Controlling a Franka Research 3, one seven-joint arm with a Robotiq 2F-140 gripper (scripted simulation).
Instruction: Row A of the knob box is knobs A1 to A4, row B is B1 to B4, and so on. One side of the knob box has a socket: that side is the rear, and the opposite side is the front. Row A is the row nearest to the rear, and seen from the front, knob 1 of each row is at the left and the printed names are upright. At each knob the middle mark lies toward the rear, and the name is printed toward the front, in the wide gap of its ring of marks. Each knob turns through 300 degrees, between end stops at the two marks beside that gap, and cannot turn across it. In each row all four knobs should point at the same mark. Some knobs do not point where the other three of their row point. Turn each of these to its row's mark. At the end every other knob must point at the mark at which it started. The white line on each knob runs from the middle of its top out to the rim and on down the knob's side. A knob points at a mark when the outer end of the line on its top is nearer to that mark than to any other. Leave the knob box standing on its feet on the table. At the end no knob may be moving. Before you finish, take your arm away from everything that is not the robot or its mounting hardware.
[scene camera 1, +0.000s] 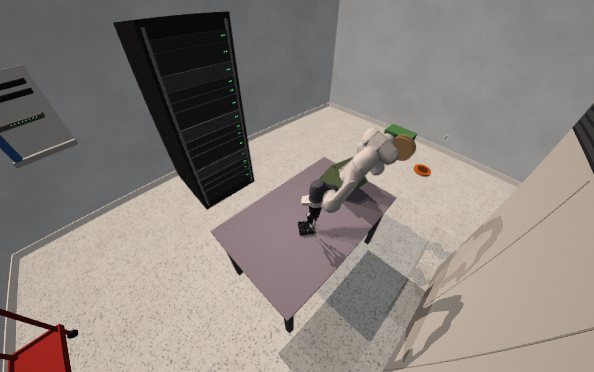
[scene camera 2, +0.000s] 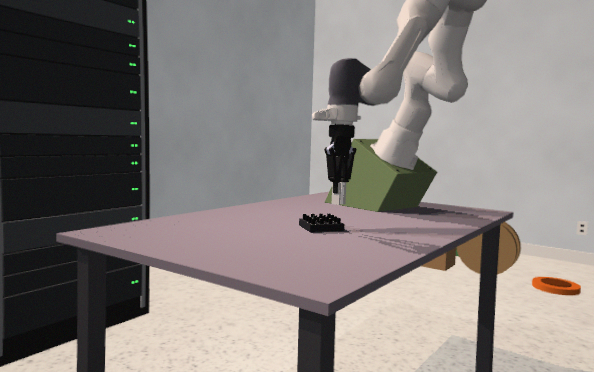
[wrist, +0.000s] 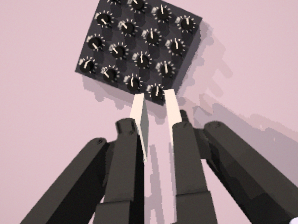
Labels:
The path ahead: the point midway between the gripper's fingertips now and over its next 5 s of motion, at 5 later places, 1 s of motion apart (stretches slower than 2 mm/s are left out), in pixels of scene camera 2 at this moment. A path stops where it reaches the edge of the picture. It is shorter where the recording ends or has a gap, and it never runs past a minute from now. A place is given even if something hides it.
My gripper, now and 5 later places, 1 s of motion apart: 338, 204; 338, 202; 338, 203; 339, 213; 338, 215; 338, 220

